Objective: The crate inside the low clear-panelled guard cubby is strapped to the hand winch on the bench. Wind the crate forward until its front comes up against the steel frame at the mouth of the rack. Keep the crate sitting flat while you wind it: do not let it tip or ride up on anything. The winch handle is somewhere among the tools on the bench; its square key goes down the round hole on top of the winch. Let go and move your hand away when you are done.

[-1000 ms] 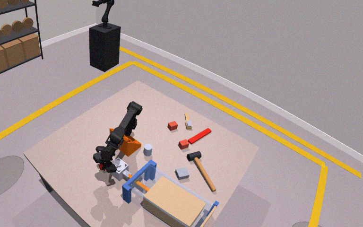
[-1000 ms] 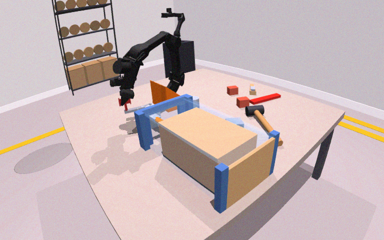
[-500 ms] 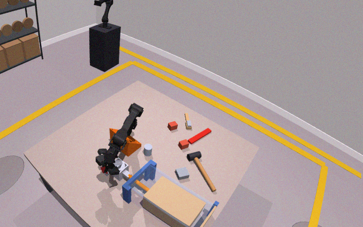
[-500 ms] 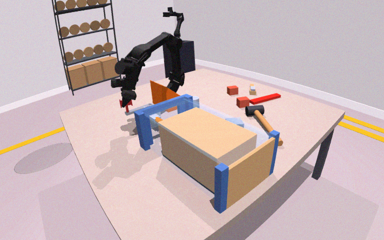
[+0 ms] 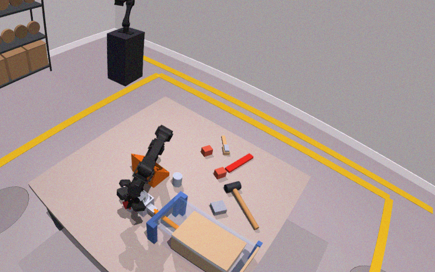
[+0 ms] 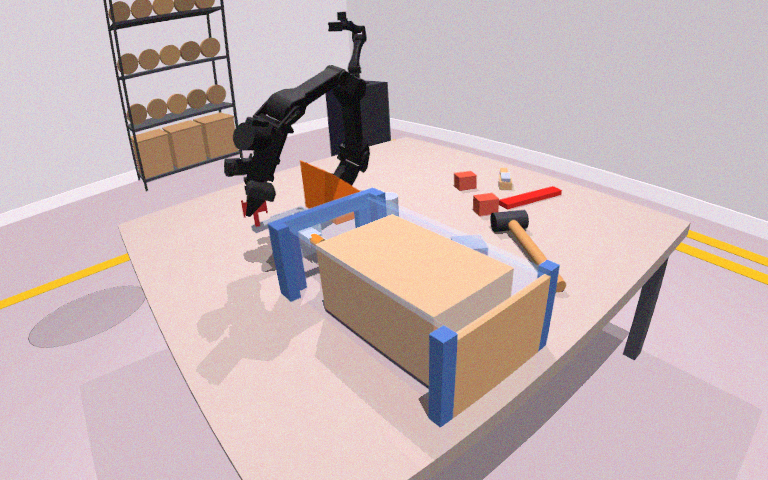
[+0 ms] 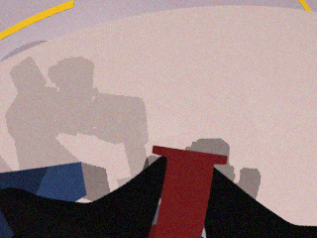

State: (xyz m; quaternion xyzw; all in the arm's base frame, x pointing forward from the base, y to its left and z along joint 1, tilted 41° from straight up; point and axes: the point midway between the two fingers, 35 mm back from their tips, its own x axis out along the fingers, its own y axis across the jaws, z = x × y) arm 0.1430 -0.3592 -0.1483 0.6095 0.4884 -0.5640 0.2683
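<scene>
My gripper tip is now 5 cm to the right of the winch handle, 3 cm above it and 1 cm short of it. The rest, counted from my gripper tip: red knob 2 cm to the left, 1 cm ahead; then grey hand winch 11 cm to the left, 10 cm below, 1 cm behind; then blue steel frame 17 cm ahead, 10 cm to the left, 3 cm below.
</scene>
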